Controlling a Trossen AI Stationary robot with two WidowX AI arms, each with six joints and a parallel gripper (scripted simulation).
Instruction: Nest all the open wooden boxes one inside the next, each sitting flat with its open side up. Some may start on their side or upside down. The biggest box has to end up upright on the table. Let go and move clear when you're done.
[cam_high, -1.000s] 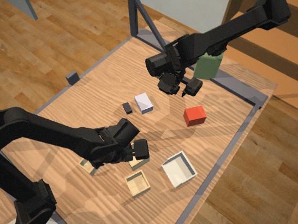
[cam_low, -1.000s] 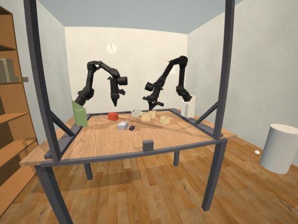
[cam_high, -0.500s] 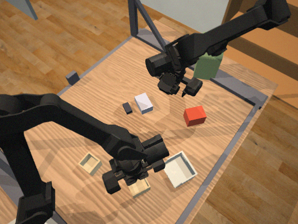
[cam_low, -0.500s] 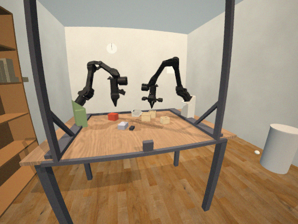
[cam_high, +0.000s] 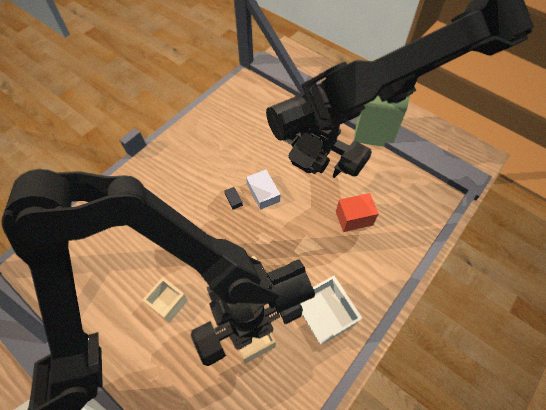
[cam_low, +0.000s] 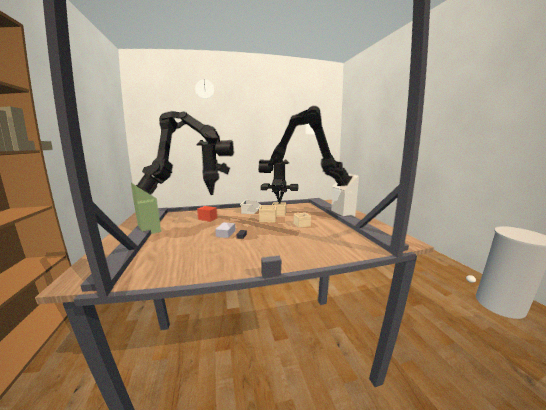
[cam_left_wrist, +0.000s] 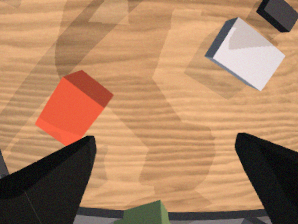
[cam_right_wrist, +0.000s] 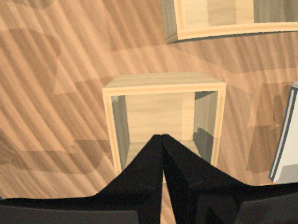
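My right hand is 70 mm above the medium tan wooden box. From my right hand the other things lie so: small tan wooden box: 180 mm behind, 80 mm below, 60 mm to the right; white box: 140 mm to the left, 80 mm ahead, 60 mm below; small dark block: 250 mm behind, 220 mm to the left, 80 mm below.
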